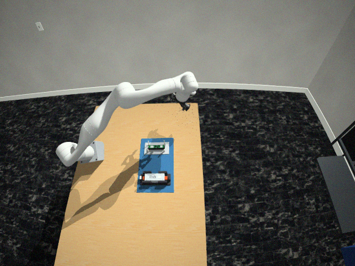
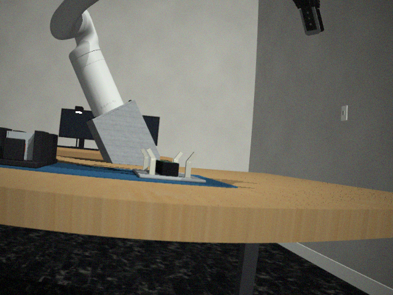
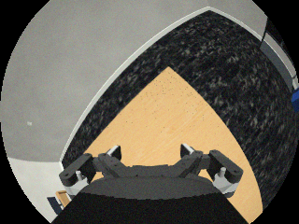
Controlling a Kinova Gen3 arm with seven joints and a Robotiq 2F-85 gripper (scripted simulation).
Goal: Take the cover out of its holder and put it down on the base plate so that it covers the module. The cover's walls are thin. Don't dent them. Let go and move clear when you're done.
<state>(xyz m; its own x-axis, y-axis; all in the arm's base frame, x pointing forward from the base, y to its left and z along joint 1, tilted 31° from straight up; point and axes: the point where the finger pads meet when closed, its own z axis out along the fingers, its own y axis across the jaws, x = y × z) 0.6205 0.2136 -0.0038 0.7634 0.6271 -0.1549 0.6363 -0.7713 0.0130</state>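
Now: the cover 220 mm behind my hand, 380 mm to the right of it and 210 mm below it.
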